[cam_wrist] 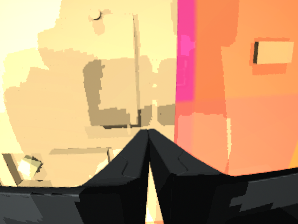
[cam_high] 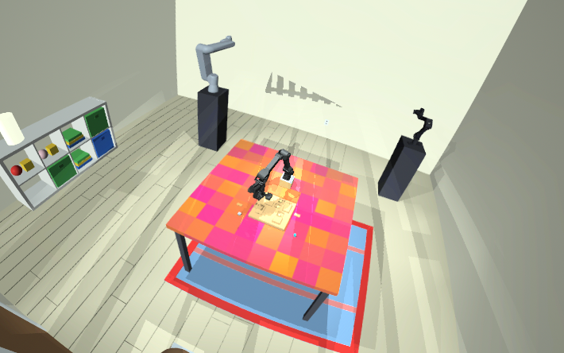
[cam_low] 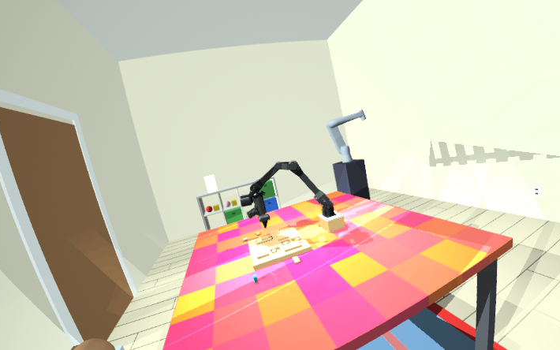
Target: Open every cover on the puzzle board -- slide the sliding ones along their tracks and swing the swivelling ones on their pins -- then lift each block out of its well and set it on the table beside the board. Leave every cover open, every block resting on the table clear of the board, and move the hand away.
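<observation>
My gripper tip is now 1 cm past the tan wooden puzzle board, 12 cm to the right of it and 6 cm above it. Also, from my gripper tip: cyan block 15 cm ahead, 34 cm to the left, 7 cm below.
</observation>
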